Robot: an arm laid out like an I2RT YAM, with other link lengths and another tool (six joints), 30 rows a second.
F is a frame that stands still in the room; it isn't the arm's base.
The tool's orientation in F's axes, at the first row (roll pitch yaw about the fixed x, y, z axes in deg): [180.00 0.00 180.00]
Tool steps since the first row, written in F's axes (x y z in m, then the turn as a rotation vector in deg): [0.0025 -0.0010 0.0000 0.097 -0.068 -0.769]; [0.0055 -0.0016 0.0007 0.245 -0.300 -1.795]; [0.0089 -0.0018 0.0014 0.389 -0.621 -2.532]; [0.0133 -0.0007 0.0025 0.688 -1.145 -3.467]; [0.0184 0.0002 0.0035 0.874 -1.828 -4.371]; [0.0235 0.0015 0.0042 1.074 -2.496 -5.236]
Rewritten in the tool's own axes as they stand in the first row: [-0.0025 -0.0010 0.0000 -0.097 -0.068 0.769]; [-0.0055 -0.0016 -0.0007 -0.245 -0.300 1.795]; [-0.0089 -0.0018 -0.0014 -0.389 -0.621 2.532]; [-0.0133 -0.0007 -0.0025 -0.688 -1.145 3.467]; [-0.0184 0.0002 -0.0035 -0.874 -1.828 4.371]; [-0.0235 0.0015 -0.0042 -1.074 -2.496 5.236]
